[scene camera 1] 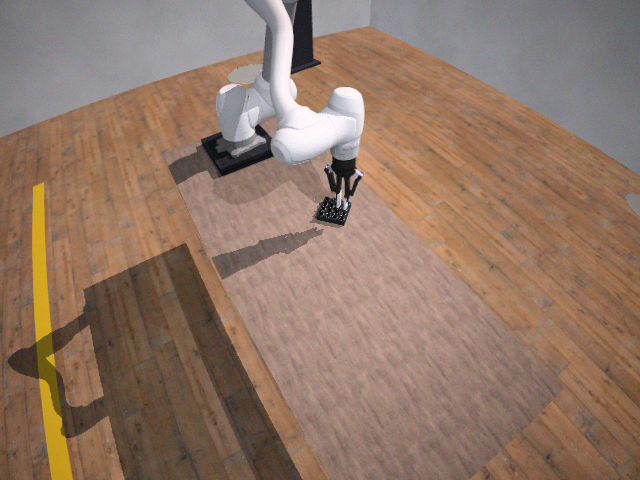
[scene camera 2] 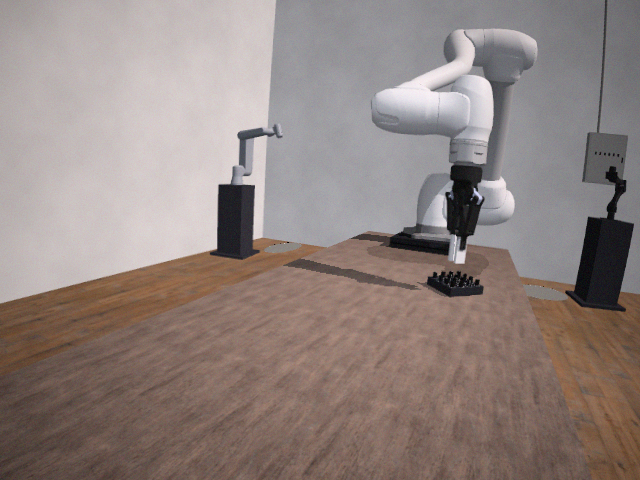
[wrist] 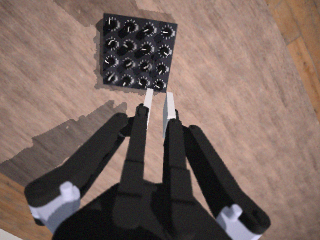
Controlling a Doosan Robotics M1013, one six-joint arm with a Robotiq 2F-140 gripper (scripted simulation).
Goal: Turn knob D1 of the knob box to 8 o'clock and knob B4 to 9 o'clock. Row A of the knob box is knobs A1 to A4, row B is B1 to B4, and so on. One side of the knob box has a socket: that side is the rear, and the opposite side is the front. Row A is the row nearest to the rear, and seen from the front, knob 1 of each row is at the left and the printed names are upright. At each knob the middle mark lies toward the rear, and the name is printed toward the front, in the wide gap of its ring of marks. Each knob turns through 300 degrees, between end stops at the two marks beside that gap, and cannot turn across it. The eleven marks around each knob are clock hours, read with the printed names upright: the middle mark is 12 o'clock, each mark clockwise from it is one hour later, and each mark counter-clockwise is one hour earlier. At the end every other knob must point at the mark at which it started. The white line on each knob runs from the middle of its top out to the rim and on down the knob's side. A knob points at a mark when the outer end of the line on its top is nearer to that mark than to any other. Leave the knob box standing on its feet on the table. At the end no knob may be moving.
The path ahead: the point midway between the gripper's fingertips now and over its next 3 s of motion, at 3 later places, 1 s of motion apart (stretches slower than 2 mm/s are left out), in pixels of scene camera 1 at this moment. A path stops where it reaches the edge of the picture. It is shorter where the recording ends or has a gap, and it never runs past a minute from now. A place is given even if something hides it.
My gripper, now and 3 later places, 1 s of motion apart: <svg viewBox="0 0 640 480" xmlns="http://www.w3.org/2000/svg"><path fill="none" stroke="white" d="M342 206L342 209L341 214L341 217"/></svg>
